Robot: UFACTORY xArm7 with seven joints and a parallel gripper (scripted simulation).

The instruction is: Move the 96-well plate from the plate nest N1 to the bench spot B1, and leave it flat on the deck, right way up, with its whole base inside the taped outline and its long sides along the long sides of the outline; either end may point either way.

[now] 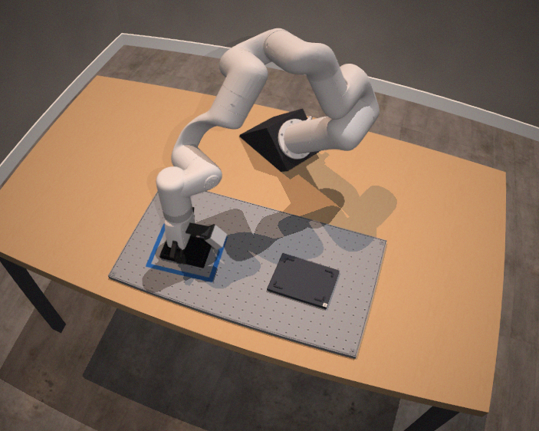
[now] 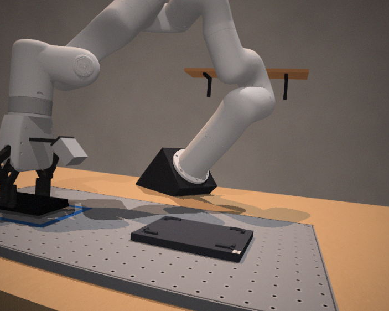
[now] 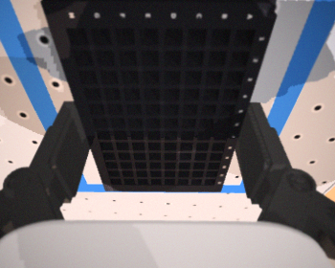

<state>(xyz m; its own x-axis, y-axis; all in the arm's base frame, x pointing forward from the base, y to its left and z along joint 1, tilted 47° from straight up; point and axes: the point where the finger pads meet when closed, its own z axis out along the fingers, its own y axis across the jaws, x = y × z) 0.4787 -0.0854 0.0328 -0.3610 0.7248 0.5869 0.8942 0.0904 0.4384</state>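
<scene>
Right now the black 96-well plate is 1 cm below my hand. Round my hand: dark plate nest 11 cm behind, 31 cm to the left, 2 cm below; white label 8 cm behind, 40 cm to the left, 1 cm below.
</scene>
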